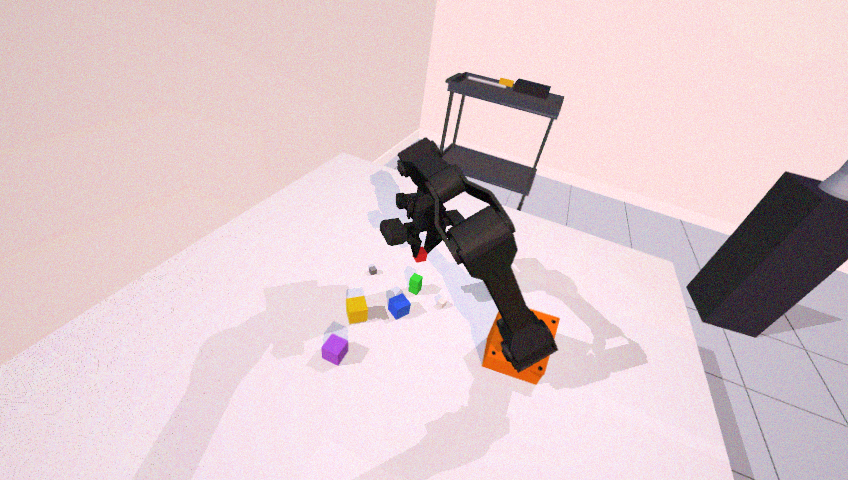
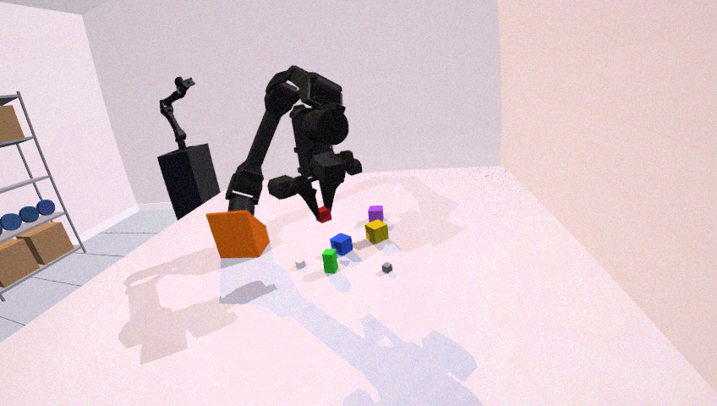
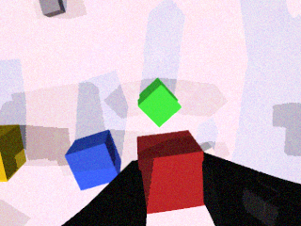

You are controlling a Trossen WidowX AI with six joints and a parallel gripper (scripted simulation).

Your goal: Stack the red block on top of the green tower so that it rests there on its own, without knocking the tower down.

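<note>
My gripper tip is now 1 cm short of the blue cube, 7 cm to the right of it and 11 cm above it. Round my gripper tip: tiny white cube: 8 cm behind, 1 cm to the left, 12 cm below; then red block: right at my gripper tip; then tiny grey cube: 12 cm ahead, 3 cm to the right, 12 cm below.
</note>
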